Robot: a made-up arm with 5 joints. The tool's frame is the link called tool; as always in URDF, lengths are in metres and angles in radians. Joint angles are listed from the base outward. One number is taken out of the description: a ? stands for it. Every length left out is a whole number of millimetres.
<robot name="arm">
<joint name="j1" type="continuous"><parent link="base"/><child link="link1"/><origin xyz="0.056 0.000 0.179" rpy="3.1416 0.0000 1.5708"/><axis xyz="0 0 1"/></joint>
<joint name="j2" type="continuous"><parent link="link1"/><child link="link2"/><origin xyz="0.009 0.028 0.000" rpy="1.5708 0.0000 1.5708"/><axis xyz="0 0 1"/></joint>
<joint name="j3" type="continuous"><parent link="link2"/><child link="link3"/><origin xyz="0.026 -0.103 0.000" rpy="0.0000 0.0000 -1.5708"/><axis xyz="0 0 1"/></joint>
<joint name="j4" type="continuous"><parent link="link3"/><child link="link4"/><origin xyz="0.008 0.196 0.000" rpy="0.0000 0.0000 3.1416"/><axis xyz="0 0 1"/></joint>
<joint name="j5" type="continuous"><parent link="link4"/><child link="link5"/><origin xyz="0.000 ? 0.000" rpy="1.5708 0.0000 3.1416"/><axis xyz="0 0 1"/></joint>
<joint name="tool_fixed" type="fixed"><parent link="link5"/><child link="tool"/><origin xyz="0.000 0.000 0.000" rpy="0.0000 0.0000 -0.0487"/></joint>
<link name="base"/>
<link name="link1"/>
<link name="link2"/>
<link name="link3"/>
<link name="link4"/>
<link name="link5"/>
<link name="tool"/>
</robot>
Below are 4 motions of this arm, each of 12 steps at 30 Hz.
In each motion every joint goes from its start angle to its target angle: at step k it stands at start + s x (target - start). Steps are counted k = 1, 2, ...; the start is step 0. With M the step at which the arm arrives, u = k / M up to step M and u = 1 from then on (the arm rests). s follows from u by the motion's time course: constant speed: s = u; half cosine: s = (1 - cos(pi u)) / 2; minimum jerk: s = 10 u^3 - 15 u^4 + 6 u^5.
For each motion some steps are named. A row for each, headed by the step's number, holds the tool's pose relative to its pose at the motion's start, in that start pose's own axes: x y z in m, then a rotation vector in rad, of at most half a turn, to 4 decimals.
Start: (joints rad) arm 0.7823 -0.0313 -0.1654 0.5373 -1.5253
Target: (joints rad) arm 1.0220 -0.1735 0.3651 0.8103 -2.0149
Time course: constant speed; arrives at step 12
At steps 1, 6, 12:
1: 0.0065 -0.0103 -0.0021 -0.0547 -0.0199 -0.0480
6: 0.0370 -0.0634 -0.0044 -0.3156 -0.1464 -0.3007
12: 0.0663 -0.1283 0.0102 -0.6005 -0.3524 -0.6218

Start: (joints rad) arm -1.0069 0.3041 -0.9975 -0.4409 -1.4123
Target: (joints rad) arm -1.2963 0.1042 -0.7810 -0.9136 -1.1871
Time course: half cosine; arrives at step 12
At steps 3, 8, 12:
3: -0.0099 0.0102 0.0003 0.0683 0.0081 -0.0060
8: -0.0425 0.0544 0.0084 0.3447 -0.0096 -0.0432
12: -0.0521 0.0729 0.0147 0.4536 -0.0408 -0.0643

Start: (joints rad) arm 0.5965 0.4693 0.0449 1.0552 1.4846
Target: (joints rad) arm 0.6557 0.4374 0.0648 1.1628 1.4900
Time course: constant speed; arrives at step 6
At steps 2, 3, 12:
2: -0.0057 0.0024 0.0015 0.0316 0.0040 -0.0179
3: -0.0085 0.0036 0.0023 0.0475 0.0057 -0.0269
12: -0.0167 0.0076 0.0047 0.0951 0.0099 -0.0538

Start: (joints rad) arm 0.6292 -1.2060 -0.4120 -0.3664 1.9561
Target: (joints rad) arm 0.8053 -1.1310 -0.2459 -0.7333 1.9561
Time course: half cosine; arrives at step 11
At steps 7, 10, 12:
7: 0.0192 0.0244 0.0116 -0.1021 -0.0227 0.1118
10: 0.0245 0.0341 0.0177 -0.1421 -0.0339 0.1535
12: 0.0248 0.0348 0.0182 -0.1451 -0.0348 0.1566

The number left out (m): -0.087
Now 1 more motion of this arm.
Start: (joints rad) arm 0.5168 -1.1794 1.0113 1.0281 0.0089
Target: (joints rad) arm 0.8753 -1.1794 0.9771 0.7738 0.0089
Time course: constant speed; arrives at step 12
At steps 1, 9, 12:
1: 0.0027 -0.0057 0.0004 -0.0188 -0.0248 -0.0224
9: 0.0195 -0.0535 0.0097 -0.1881 -0.2227 -0.1840
12: 0.0232 -0.0721 0.0160 -0.2599 -0.2960 -0.2361

